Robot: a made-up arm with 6 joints. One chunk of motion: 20 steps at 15 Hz.
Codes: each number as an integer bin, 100 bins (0 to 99) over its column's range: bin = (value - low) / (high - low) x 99, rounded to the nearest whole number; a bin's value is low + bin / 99 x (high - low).
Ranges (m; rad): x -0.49..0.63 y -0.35..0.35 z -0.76..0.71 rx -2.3..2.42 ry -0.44..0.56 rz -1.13..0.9
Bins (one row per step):
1: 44 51 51 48 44 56
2: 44 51 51 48 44 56
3: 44 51 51 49 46 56
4: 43 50 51 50 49 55
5: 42 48 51 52 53 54
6: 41 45 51 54 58 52
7: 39 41 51 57 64 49
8: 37 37 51 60 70 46
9: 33 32 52 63 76 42
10: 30 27 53 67 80 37
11: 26 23 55 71 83 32
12: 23 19 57 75 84 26
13: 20 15 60 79 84 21
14: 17 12 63 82 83 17
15: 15 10 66 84 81 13
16: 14 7 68 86 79 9
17: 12 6 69 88 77 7
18: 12 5 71 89 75 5
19: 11 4 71 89 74 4
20: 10 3 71 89 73 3
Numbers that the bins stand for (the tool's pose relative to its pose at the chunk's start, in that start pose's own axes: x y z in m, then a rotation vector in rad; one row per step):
1: 0.0078 0.0106 -0.0027 -0.0115 0.0044 0.0183
2: 0.0078 0.0106 -0.0027 -0.0115 0.0044 0.0183
3: 0.0078 0.0106 -0.0027 0.0362 0.0246 0.0183
4: -0.0035 0.0035 -0.0027 0.0838 0.0549 -0.0022
5: -0.0148 -0.0106 -0.0027 0.1792 0.0954 -0.0227
6: -0.0262 -0.0318 -0.0027 0.2745 0.1459 -0.0637
7: -0.0488 -0.0601 -0.0027 0.4176 0.2065 -0.1253
8: -0.0714 -0.0884 -0.0027 0.5606 0.2671 -0.1868
9: -0.1167 -0.1237 0.0121 0.7036 0.3277 -0.2688
10: -0.1506 -0.1591 0.0270 0.8943 0.3681 -0.3713
11: -0.1959 -0.1874 0.0567 1.0851 0.3984 -0.4738
12: -0.2298 -0.2157 0.0864 1.2758 0.4085 -0.5969
13: -0.2637 -0.2439 0.1309 1.4665 0.4085 -0.6994
14: -0.2977 -0.2652 0.1755 1.6095 0.3984 -0.7814
15: -0.3203 -0.2793 0.2200 1.7048 0.3782 -0.8634
16: -0.3316 -0.3005 0.2497 1.8002 0.3580 -0.9455
17: -0.3542 -0.3076 0.2645 1.8956 0.3378 -0.9865
18: -0.3542 -0.3146 0.2942 1.9432 0.3176 -1.0275
19: -0.3656 -0.3217 0.2942 1.9432 0.3075 -1.0480
20: -0.3769 -0.3288 0.2942 1.9432 0.2974 -1.0685

